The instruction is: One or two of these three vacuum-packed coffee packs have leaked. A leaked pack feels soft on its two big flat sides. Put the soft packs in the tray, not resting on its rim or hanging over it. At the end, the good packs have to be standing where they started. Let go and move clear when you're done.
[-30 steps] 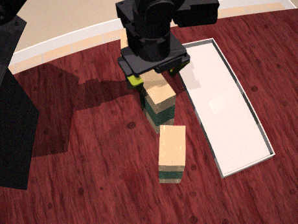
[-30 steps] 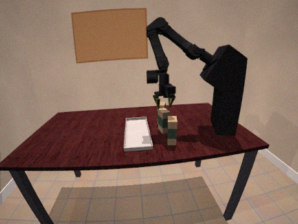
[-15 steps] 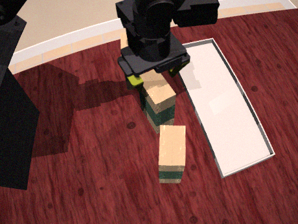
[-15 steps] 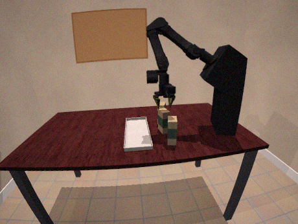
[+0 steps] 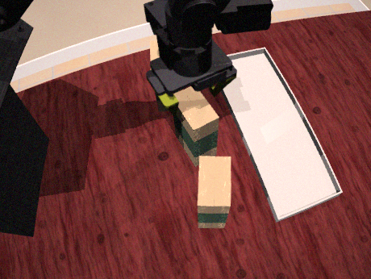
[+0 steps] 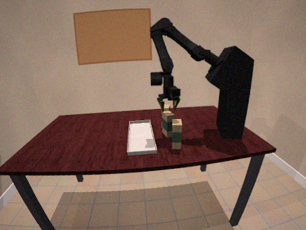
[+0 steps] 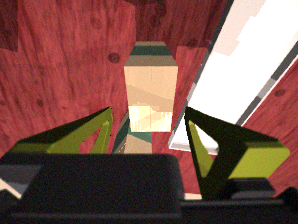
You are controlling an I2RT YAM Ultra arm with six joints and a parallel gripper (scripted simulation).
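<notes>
The white tray is 150 mm below my hand, 150 mm ahead of it and 80 mm to the right of it.
</notes>
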